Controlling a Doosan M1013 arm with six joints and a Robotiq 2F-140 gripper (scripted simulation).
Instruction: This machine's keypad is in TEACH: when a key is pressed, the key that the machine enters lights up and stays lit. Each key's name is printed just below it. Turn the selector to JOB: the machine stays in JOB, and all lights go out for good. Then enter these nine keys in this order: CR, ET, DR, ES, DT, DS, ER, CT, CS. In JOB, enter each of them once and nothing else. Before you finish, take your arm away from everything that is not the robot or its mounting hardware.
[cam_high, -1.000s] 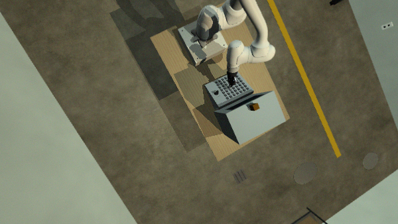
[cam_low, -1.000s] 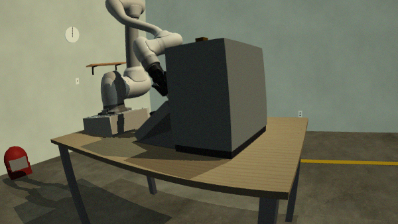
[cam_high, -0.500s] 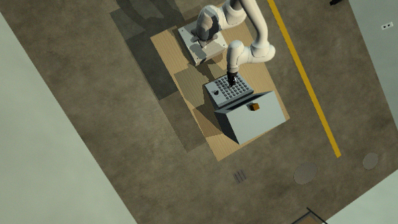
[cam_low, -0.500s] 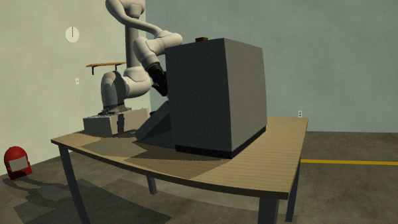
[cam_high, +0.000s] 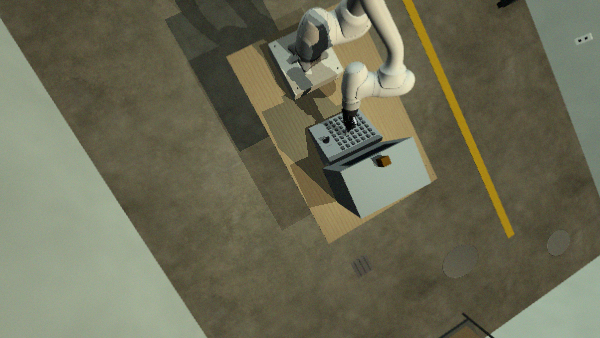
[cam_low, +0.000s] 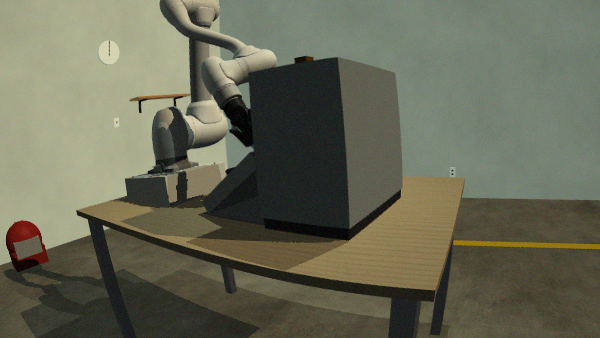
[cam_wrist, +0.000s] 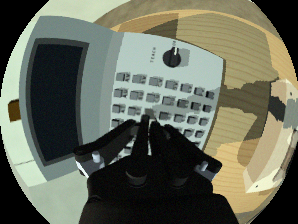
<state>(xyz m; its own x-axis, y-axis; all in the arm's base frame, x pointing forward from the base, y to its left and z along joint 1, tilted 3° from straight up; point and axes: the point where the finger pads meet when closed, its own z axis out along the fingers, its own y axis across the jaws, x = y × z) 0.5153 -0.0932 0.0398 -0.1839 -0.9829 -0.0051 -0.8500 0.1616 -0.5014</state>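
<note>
Right now the key is 20 mm behind my hand, 70 mm to the left of it and 70 mm below it. The rest, counted from my hand: sloped keypad: 20 mm ahead, 20 mm to the right, 90 mm below; black selector knob: 30 mm behind, 130 mm to the right, 40 mm below.
</note>
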